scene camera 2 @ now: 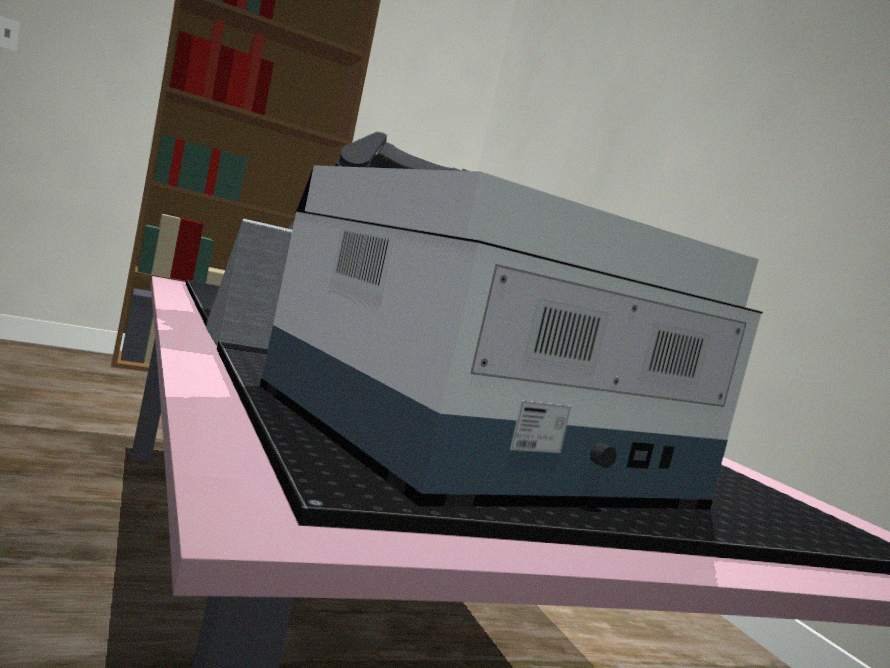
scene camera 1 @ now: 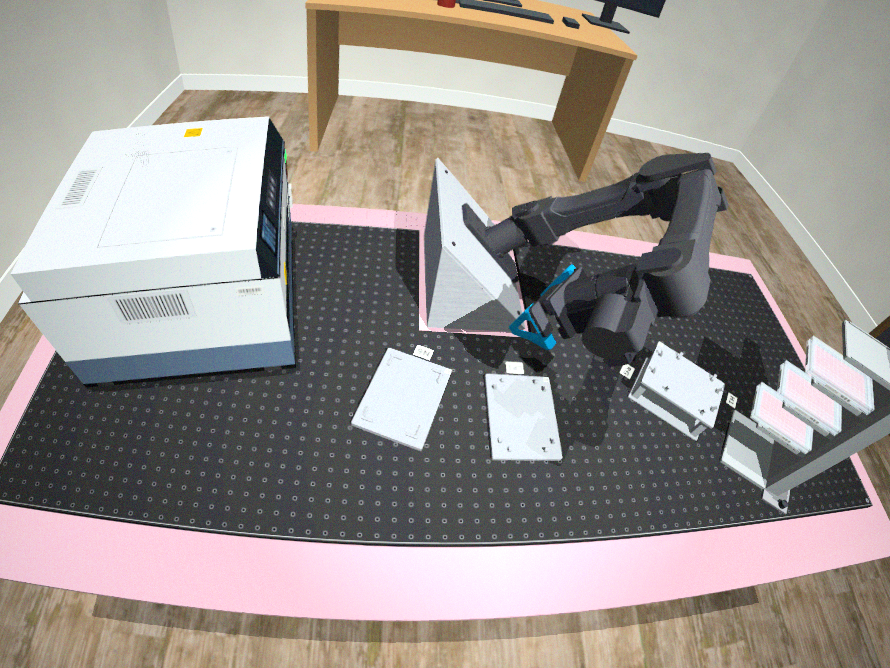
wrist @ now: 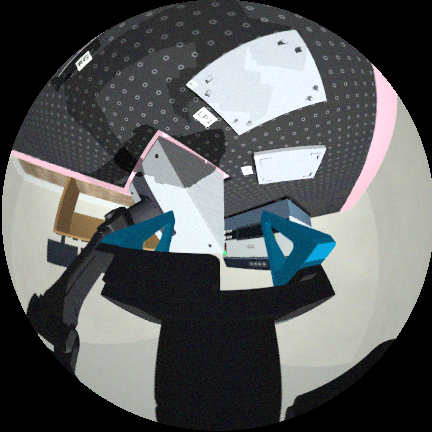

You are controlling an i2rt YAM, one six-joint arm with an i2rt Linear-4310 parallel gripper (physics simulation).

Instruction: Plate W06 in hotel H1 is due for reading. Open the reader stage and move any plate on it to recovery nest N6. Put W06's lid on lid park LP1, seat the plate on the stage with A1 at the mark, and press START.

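Seen in the pictures: gripper, fingertip midpoint: (scene camera 1: 527,313) (wrist: 217,214); arm's base, origin of the base link: (scene camera 1: 489,245) (wrist: 153,205).
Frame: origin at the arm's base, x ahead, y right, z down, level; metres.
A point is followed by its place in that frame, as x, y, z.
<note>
My gripper (scene camera 1: 540,309) @(0.258, -0.021, -0.084) (wrist: 217,214) @(0.258, -0.021, -0.084) is open and empty. Its blue fingers hang over the mat, between the grey arm mount and lid park LP1. LP1 (scene camera 1: 523,424) @(0.375, -0.044, 0.066) (wrist: 260,82) @(0.351, -0.048, 0.066) is a white plate with small pegs, bare. Recovery nest N6 (scene camera 1: 402,399) @(0.340, 0.162, 0.064) (wrist: 290,164) @(0.336, 0.150, 0.064) is a flat white plate with corner marks, also bare. The white and blue reader (scene camera 1: 154,215) @(0.231, 0.548, -0.202) (scene camera 2: 373,316) @(-0.040, 0.672, -0.058) (wrist: 250,247) @(0.098, 0.392, -0.104) stands at the left; no stage sticks out of it in scene camera 1. Hotel H1 (scene camera 1: 826,454) @(0.511, -0.534, -0.088) stands at the far right with pink plates (scene camera 1: 782,417) @(0.420, -0.508, -0.053); which one is W06 cannot be told.
A raised white stand (scene camera 1: 681,384) @(0.310, -0.360, 0.016) with pegs is between LP1 and the hotel. The sloped grey arm mount (scene camera 1: 470,287) @(0.158, 0.055, -0.030) (scene camera 2: 251,284) @(-0.087, 0.127, -0.023) (wrist: 200,200) @(0.158, 0.042, -0.018) rises behind N6 and LP1. The black perforated mat (scene camera 1: 345,496) @(0.510, 0.243, 0.076) lies on a pink table (scene camera 1: 431,582) @(0.632, 0.112, 0.089) (scene camera 2: 215,488) @(-0.167, 0.775, 0.089).
</note>
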